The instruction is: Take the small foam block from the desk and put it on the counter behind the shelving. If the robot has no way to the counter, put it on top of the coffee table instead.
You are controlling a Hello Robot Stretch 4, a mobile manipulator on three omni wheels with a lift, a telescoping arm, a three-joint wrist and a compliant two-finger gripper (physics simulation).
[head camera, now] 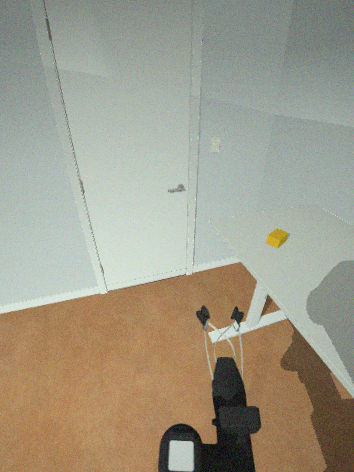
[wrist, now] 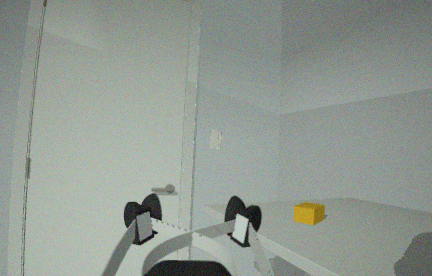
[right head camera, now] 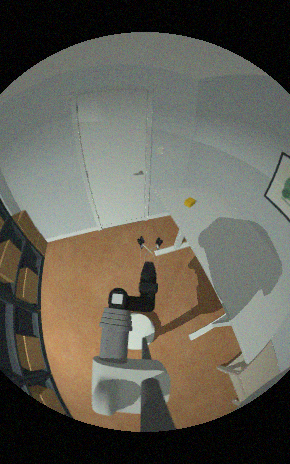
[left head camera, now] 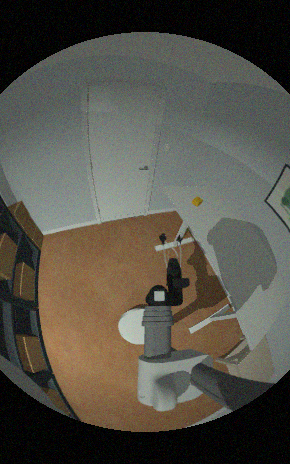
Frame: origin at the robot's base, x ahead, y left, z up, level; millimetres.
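Seen in the pictures: gripper, fingertip midpoint: (head camera: 219, 307) (wrist: 193, 210) (right head camera: 149, 236) (left head camera: 170, 234); robot's base, origin of the base link: (right head camera: 134, 330) (left head camera: 137, 325).
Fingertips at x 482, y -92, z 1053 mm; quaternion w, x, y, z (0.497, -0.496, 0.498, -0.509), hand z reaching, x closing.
Observation:
Pixels of each thing's top centre, then the offset from my fingertips to it. "*": a spot on its surface instead. Level surfaces: height alone.
- small yellow foam block, middle of its top: (wrist: 309, 205) (head camera: 278, 234) (right head camera: 190, 199) (left head camera: 197, 199) dx +497, dy -345, dz -87 mm
- white desk, its level: dz -132 mm
- coffee table, its level: dz -632 mm
- Dark shelving, surface spot: (left head camera: 37, 280) * dx -185, dy +1562, dz -1067 mm
The small yellow foam block (head camera: 277, 238) (left head camera: 197, 201) (right head camera: 190, 202) (wrist: 308, 214) lies on the far end of the white desk (head camera: 300, 280) (left head camera: 260, 327) (right head camera: 255, 330) (wrist: 295, 235). My gripper (head camera: 220, 316) (left head camera: 171, 239) (right head camera: 150, 242) (wrist: 193, 210) is open, with no object between its fingertips. It is off the desk's left edge, to the left of the block and apart from it. In the wrist view the block is to the right of the fingers. The coffee table (left head camera: 245, 367) (right head camera: 257, 372) shows in part at the lower right of both side head views. The counter does not show.
Dark shelving (left head camera: 37, 280) (right head camera: 40, 280) with cardboard boxes stands along the left side. A closed door (head camera: 130, 150) (left head camera: 122, 155) (right head camera: 115, 160) (wrist: 110, 125) is in the wall ahead. The desk's white legs and feet stand on the floor right of the arm. A framed picture hangs on the right wall.

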